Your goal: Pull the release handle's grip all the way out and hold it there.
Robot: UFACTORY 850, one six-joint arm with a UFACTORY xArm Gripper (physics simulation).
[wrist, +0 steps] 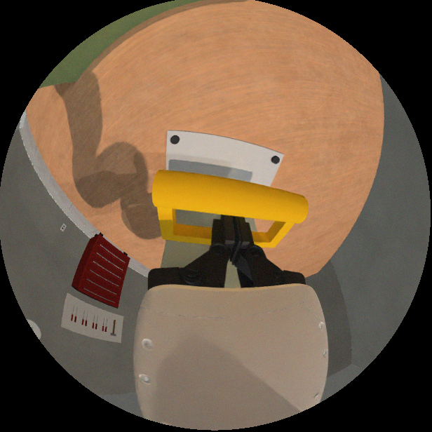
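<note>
The release handle's yellow grip [230, 197] is a thick round bar that runs across the middle of the wrist view, its right end a little lower. Two yellow side arms and a rear crossbar make a closed loop with it. A white plate [220, 146] with dark bolts and a grey patch shows beyond the bar. My gripper [228, 218] is shut, its black fingers together with nothing seen between them. The fingers overlap the loop's opening and their tips reach the near edge of the bar. The tips' depth and any contact with the bar cannot be told.
The handle stands over a wooden table top [260, 80]. A shadow of the arm falls on the wood at left. A red cabinet [101, 271] and a pale panel with small tools [92, 311] show at lower left, beyond the table edge. A green area [95, 55] shows at upper left.
</note>
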